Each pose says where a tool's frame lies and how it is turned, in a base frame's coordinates. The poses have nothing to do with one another.
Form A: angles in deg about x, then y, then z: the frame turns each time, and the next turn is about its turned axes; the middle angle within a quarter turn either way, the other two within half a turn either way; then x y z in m.
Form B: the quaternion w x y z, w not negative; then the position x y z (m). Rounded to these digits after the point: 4 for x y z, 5 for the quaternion.
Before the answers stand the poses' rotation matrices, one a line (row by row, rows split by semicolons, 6 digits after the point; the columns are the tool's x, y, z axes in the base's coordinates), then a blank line. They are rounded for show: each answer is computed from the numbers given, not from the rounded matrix.
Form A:
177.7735 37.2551 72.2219 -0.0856 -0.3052 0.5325
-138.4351 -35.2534 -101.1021 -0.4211 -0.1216 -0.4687
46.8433 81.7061 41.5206 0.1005 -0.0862 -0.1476
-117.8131 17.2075 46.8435 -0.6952 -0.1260 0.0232
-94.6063 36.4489 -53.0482 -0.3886 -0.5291 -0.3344
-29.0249 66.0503 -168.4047 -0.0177 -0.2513 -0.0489
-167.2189 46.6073 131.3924 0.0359 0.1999 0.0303
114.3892 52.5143 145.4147 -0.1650 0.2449 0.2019
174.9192 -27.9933 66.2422 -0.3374 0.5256 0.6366
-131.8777 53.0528 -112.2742 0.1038 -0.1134 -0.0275
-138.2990 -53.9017 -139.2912 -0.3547 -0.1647 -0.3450
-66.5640 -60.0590 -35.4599 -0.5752 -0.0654 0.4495
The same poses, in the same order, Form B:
0.243028 -0.757939 0.605365; -0.944346 -0.327496 -0.030923; 0.221692 -0.564159 -0.795347
-0.157244 0.801325 -0.577194; 0.660463 0.519856 0.541793; 0.734209 -0.296021 -0.610989
0.108003 -0.095622 0.989541; 0.993880 0.033609 -0.105229; -0.023195 0.994850 0.098667
0.653378 -0.696836 0.295833; -0.519343 -0.128268 0.844885; -0.550800 -0.705668 -0.445704
0.483552 0.642819 0.594106; -0.291811 -0.521518 0.801789; 0.825242 -0.561073 -0.064599
-0.397650 0.081592 0.913902; 0.258612 -0.945689 0.196955; 0.880337 0.314666 0.354953
-0.454250 -0.515383 0.726662; -0.625316 0.765429 0.151982; -0.634537 -0.385356 -0.669973
-0.501019 -0.345440 0.793505; -0.829375 -0.070265 -0.554256; 0.247218 -0.935807 -0.251296
0.355736 -0.808174 -0.469368; -0.928407 -0.363243 -0.078199; -0.107296 0.463583 -0.879533
-0.227833 0.556227 0.799190; 0.843280 -0.297626 0.447546; 0.486797 0.775906 -0.401246
-0.446613 0.384267 -0.808007; 0.079501 0.916548 0.391943; 0.891188 0.110809 -0.439892
0.406534 0.289549 -0.866540; 0.416856 0.785193 0.457934; 0.812995 -0.547388 0.198507

0.17334 -0.76907 0.55336 -0.26885 -0.0856 -0.3052 0.5325
0.43348 -0.48319 -0.75632 -0.08124 -0.4211 -0.1216 -0.4687
0.55684 0.49389 0.45468 0.48915 0.1005 -0.0862 -0.1476
0.51947 -0.74622 0.40745 0.08542 -0.6952 -0.1260 0.0232
0.47367 -0.71932 -0.12199 -0.49330 -0.3886 -0.5291 -0.3344
0.05388 0.54614 0.15573 0.82132 -0.0177 -0.2513 -0.0489
0.40038 -0.33552 0.84995 -0.06864 0.0359 0.1999 0.0303
0.21061 -0.45292 0.64847 -0.57445 -0.1650 0.2449 0.2019
0.16805 0.80600 -0.53864 -0.17887 -0.3374 0.5256 0.6366
0.13537 0.60643 0.57694 0.53014 0.1038 -0.1134 -0.0275
0.50746 -0.13850 -0.83712 -0.15014 -0.3547 -0.1647 -0.3450
0.77302 -0.32513 -0.54317 0.04117 -0.5752 -0.0654 0.4495

